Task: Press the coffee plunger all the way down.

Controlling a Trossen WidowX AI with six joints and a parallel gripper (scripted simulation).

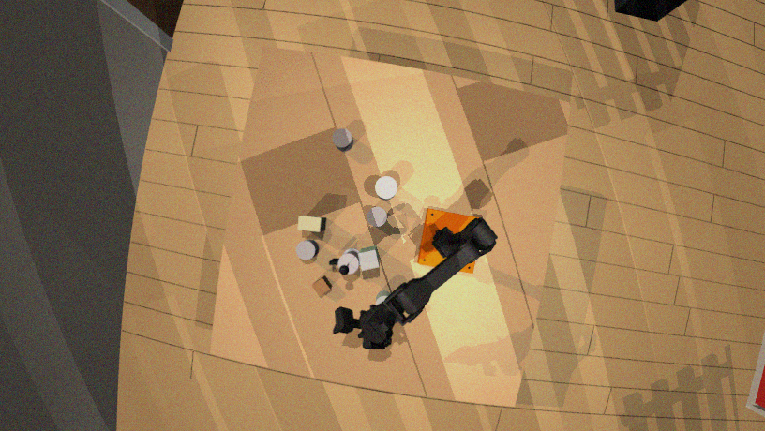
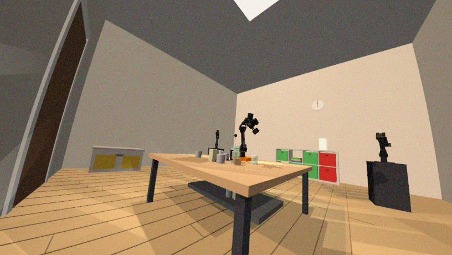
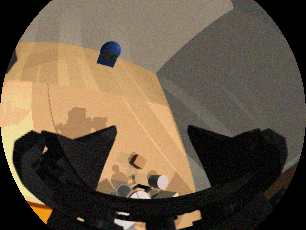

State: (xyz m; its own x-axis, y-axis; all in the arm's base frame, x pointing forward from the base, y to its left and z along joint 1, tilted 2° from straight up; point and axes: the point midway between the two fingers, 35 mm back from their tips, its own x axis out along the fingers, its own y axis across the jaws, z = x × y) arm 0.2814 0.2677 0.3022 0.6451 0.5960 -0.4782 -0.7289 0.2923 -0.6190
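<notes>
Right now my gripper tip is 19 cm above the coffee press, 18 cm to the left of it and 4 cm short of it. From my gripper tip the other things lie so: brown cube (30 cm below, 13 cm ahead, 7 cm to the right); then pale green box (24 cm below, 20 cm to the right, 4 cm behind).
</notes>
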